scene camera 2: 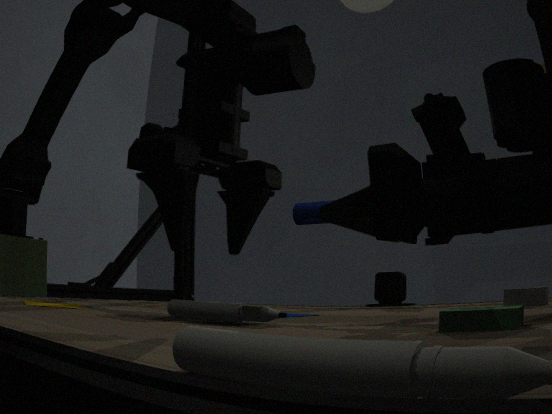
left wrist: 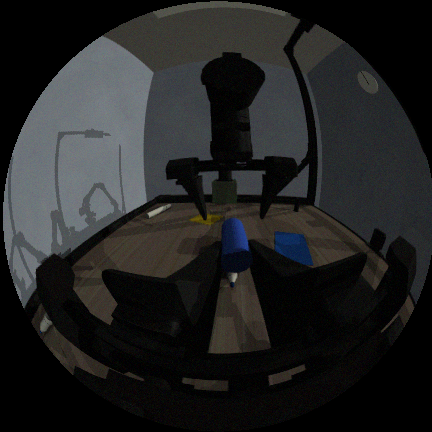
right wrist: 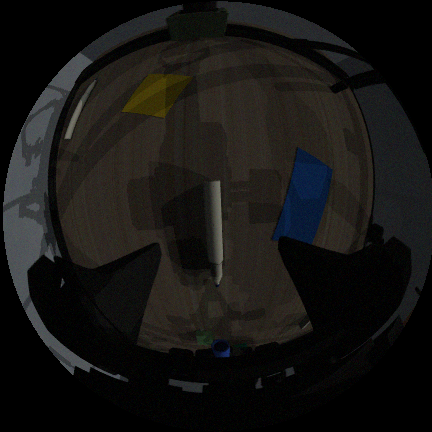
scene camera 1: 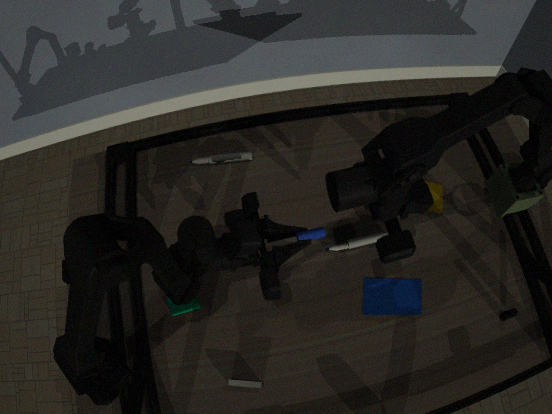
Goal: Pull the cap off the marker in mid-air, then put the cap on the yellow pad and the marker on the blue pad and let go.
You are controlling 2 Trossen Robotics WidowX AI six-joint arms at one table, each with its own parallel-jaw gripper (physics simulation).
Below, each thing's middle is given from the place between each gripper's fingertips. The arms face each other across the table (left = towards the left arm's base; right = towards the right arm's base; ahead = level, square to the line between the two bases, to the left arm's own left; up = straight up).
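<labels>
My left hand is right at the blue cap (left wrist: 236,256). Counting from that left hand, I find the blue pad (scene camera 1: 381,296) 120 mm to the right, 160 mm behind and 100 mm below. The yellow pad (right wrist: 156,93) is 10 mm ahead of my left hand and 320 mm to the right of it, and it is 100 mm below.
As for my right hand, it is 1 cm to the right of the blue pad, 13 cm beyond it and 7 cm above it. The blue cap is 3 cm ahead of my right hand, 13 cm to the left of it and 3 cm above it. Counted from my right hand too, the yellow pad is 4 cm ahead, 19 cm to the right and 7 cm below.
</labels>
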